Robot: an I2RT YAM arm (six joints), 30 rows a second.
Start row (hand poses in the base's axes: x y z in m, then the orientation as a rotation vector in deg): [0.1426, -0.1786, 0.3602, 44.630, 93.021, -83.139]
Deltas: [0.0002, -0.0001, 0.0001, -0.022, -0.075, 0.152]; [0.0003, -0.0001, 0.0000, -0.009, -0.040, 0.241]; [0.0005, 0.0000, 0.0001, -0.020, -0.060, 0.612]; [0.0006, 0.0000, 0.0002, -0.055, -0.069, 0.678]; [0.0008, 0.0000, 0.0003, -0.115, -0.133, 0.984]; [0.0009, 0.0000, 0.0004, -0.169, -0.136, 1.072]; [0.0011, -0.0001, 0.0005, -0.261, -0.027, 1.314]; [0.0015, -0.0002, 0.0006, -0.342, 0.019, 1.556]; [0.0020, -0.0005, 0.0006, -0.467, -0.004, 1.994]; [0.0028, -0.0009, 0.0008, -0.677, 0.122, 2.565]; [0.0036, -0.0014, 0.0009, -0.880, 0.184, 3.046]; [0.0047, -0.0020, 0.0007, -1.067, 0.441, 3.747]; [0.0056, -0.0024, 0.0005, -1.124, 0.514, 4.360]
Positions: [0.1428, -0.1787, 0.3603, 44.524, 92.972, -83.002]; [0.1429, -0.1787, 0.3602, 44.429, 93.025, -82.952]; [0.1431, -0.1786, 0.3603, 44.095, 93.064, -82.687]; [0.1432, -0.1786, 0.3604, 44.021, 93.039, -82.660]; [0.1434, -0.1786, 0.3605, 43.746, 92.992, -82.448]; [0.1435, -0.1786, 0.3606, 43.637, 92.959, -82.423]; [0.1437, -0.1787, 0.3607, 43.298, 93.004, -82.383]; [0.1441, -0.1788, 0.3608, 43.004, 93.010, -82.297]; [0.1446, -0.1791, 0.3608, 42.549, 92.959, -82.062]; [0.1454, -0.1795, 0.3610, 41.834, 92.968, -81.882]; [0.1462, -0.1800, 0.3611, 41.245, 92.919, -81.721]; [0.1473, -0.1806, 0.3609, 40.346, 93.060, -81.507]; [0.1482, -0.1810, 0.3607, 39.714, 93.157, -81.154]
